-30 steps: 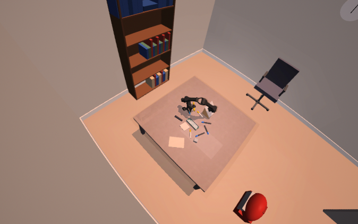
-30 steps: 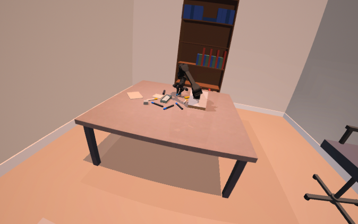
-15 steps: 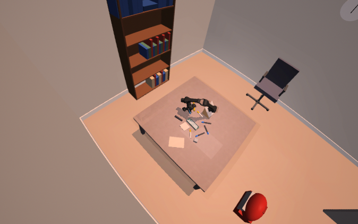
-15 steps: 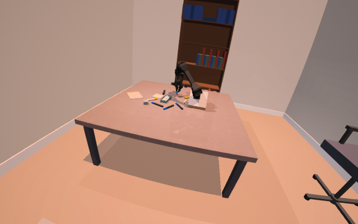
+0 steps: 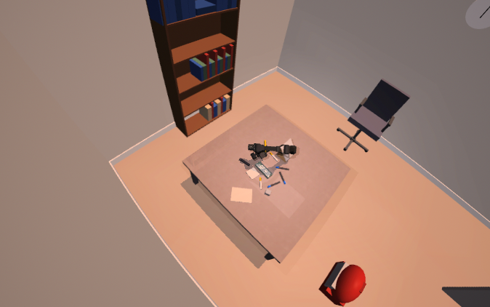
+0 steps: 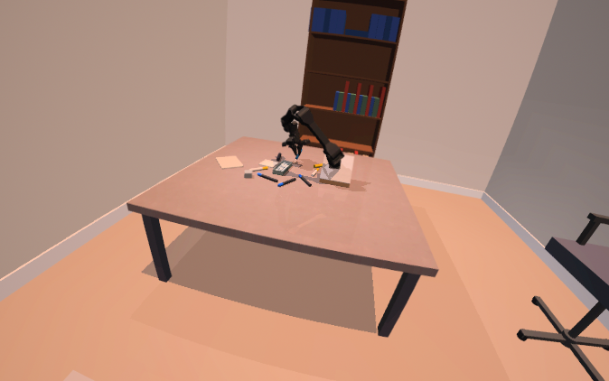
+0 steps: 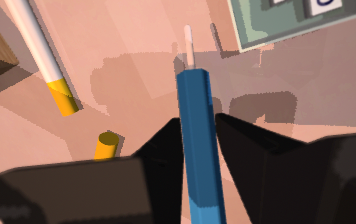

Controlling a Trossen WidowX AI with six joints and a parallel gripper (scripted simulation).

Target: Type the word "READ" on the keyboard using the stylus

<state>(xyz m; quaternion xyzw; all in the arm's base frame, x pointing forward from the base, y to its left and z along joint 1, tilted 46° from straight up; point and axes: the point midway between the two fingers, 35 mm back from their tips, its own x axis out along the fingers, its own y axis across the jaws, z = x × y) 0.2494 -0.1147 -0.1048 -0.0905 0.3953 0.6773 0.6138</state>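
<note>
Now: the blue stylus 10 mm to the left of my gripper tip and 10 mm below it. Also, from my gripper tip: yellow pen: 170 mm behind, 60 mm to the right, 60 mm below; grey eraser: 230 mm ahead, 290 mm to the left, 50 mm below; dark cylinder: 140 mm ahead, 90 mm to the right, 50 mm below.
</note>
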